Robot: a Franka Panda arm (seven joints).
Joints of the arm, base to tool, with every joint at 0 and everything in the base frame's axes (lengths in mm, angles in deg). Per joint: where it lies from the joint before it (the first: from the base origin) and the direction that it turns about. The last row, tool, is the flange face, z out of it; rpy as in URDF.
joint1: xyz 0 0 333 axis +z
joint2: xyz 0 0 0 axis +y
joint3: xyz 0 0 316 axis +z
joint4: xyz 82.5 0 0 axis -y
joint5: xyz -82.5 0 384 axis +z
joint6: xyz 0 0 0 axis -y
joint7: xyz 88 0 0 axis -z
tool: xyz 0 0 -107 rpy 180 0 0
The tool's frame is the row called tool.
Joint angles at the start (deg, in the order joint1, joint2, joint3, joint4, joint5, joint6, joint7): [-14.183, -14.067, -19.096, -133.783, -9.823, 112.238, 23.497]
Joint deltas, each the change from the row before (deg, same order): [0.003, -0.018, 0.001, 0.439, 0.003, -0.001, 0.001]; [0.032, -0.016, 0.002, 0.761, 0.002, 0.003, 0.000]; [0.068, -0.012, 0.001, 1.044, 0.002, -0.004, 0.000]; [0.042, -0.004, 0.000, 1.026, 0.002, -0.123, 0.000]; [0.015, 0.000, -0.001, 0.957, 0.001, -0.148, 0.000]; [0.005, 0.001, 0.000, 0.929, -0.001, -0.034, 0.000]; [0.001, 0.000, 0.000, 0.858, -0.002, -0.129, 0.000]
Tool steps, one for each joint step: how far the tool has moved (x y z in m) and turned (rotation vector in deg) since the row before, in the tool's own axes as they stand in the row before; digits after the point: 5 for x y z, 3 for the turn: [0.00141, 0.00009, -0.00372, 0.159, 0.421, 0.068]; [0.00241, -0.00008, -0.00638, 0.263, 0.726, 0.088]; [0.00324, -0.00029, -0.00869, 0.350, 0.983, 0.098]; [0.00306, -0.00001, -0.00828, 0.295, 0.847, 0.121]; [0.00286, 0.00020, -0.00762, 0.261, 0.754, 0.138]; [0.00297, 0.00019, -0.00756, 0.296, 0.832, 0.141]; [0.00258, 0.00028, -0.00683, 0.234, 0.680, 0.134]
